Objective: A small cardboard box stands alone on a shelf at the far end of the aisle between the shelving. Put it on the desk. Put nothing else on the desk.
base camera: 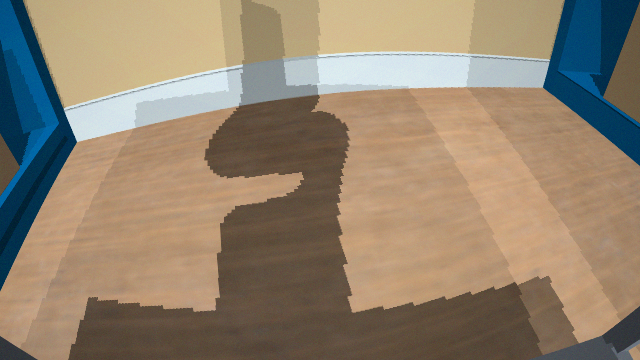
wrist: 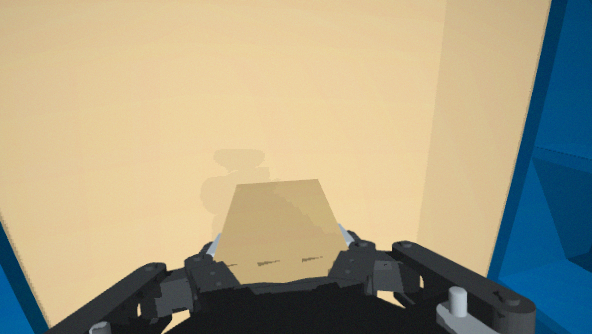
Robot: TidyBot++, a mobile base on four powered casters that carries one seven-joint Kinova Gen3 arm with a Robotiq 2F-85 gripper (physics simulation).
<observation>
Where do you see a small tan cardboard box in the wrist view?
At 278,232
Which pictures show my gripper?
The wrist view only.
</observation>
